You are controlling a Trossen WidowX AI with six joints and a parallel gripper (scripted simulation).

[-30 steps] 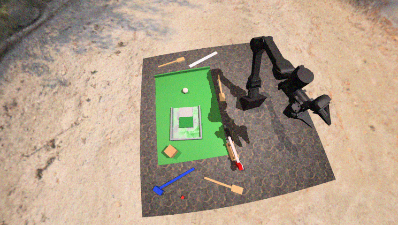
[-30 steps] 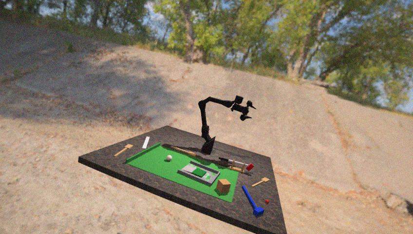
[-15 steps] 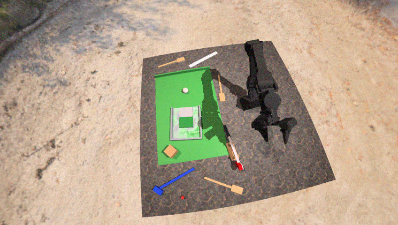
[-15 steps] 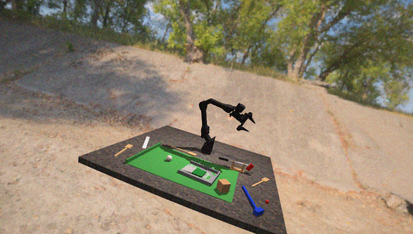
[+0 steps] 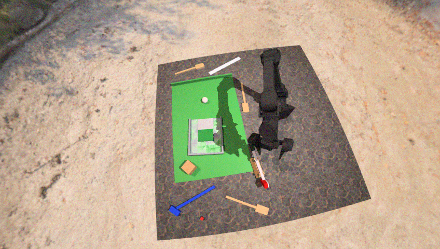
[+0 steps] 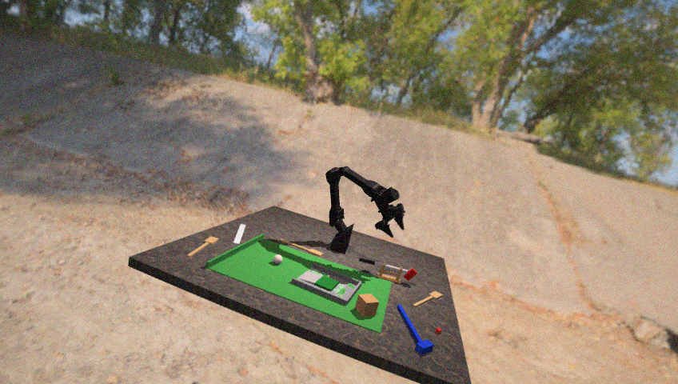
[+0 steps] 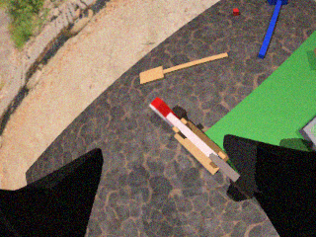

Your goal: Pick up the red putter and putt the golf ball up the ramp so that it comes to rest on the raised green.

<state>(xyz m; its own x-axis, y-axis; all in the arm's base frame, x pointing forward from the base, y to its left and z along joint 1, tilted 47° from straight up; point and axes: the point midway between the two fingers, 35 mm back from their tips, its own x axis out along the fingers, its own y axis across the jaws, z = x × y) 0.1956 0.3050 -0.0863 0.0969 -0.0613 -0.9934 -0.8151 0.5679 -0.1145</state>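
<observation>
My gripper tip is now 18 cm above the red putter and 2 cm short of it. Round my gripper tip: wooden rack 20 cm below, 2 cm to the left, 2 cm ahead; blue putter 44 cm ahead, 22 cm below, 13 cm to the left; tan cube 42 cm ahead, 20 cm below, 6 cm to the right.
</observation>
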